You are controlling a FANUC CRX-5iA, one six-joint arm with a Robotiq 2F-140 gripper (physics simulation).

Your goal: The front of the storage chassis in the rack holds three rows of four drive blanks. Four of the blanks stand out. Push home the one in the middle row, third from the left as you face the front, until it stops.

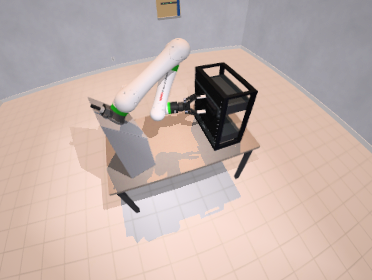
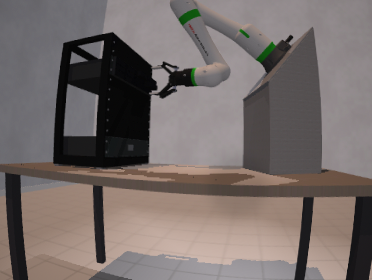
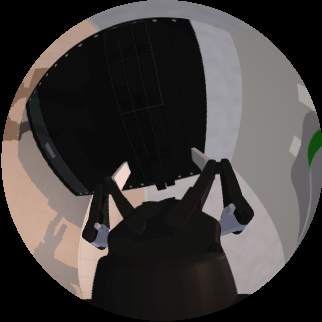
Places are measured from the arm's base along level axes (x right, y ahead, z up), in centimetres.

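Where they show: gripper, fingertip midpoint: [image 1: 205, 104] [image 2: 151, 80] [image 3: 159, 160]; arm's base, origin of the base link: [image 1: 114, 118] [image 2: 276, 62].
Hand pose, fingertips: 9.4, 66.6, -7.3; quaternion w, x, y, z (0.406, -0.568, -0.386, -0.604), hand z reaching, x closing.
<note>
Each offset is from my fingertips to the centre of the thing, as dx, dy, dz. "spot": to the spot under its first point.
The black rack [image 1: 220, 125] [image 2: 60, 100] stands upright on the table. The storage chassis front @(spot: -13.6, +5.8, -1.5) [image 3: 135, 90] is very dark, with thin lines between its drive blanks. Dark blank ends @(spot: +3.6, +0.3, -1.1) [image 2: 152, 84] [image 3: 160, 186] stand out from the front near the gripper. I cannot tell which blank is the third from the left in the middle row, or how far it stands out. My gripper [image 1: 200, 104] [image 2: 152, 81] [image 3: 159, 160] is wide open at the upper chassis front. Its pale fingertips are on opposite sides of the protruding ends, apart from them. Any contact with the rack front is hidden.
A wooden table [image 1: 172, 172] [image 2: 200, 185] carries the rack and the sloped grey pedestal [image 1: 131, 152] [image 2: 295, 120]. The white arm [image 1: 150, 77] [image 2: 212, 75] reaches from the pedestal to the rack. A lower dark unit with a pale patch @(spot: -10.1, +6.9, -36.8) [image 2: 130, 147] sits in the rack bottom.
</note>
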